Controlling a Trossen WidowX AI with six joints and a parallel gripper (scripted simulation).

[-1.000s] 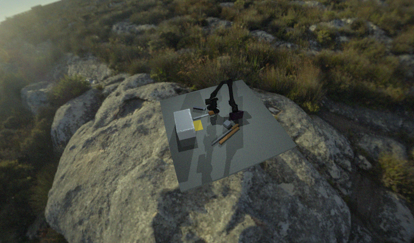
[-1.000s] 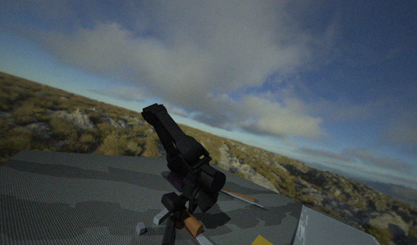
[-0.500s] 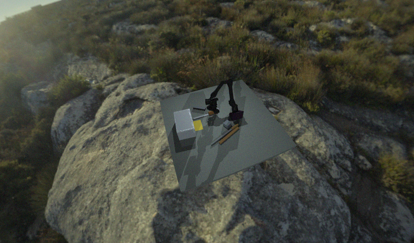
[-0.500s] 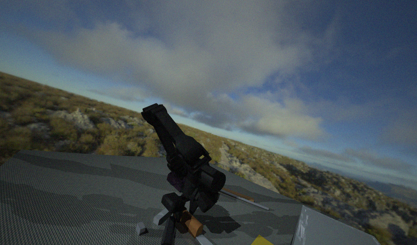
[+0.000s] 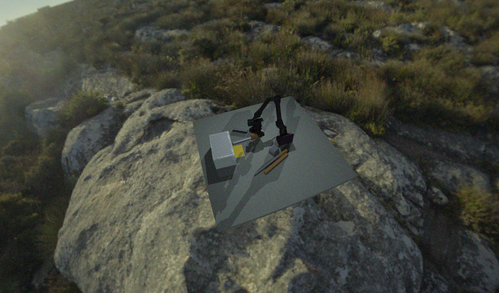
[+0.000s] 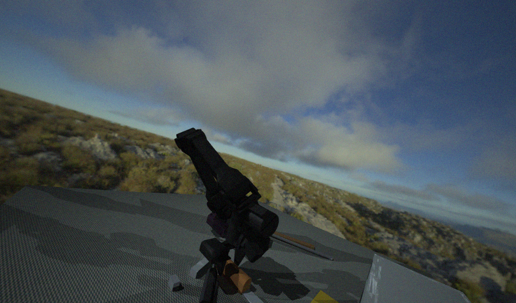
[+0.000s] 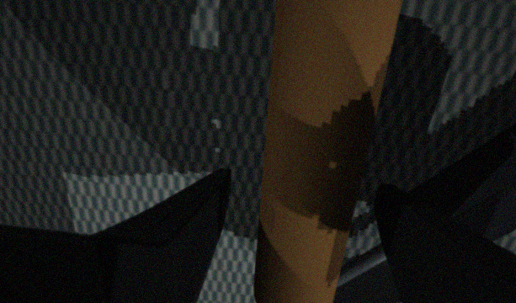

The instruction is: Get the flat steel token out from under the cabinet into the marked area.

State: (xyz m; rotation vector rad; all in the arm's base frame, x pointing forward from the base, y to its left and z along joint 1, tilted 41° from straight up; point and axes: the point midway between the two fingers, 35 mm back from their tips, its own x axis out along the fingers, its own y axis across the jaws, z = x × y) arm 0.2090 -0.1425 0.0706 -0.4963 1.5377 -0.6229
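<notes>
My gripper tip is 50 mm to the left of the grey bar and 50 mm past it. From my gripper tip the other things lie so: grey block: 240 mm to the left, 60 mm behind, 10 mm above; small grey cube: 140 mm to the right, 40 mm behind; wooden stick: 380 mm to the left, 10 mm behind.
</notes>
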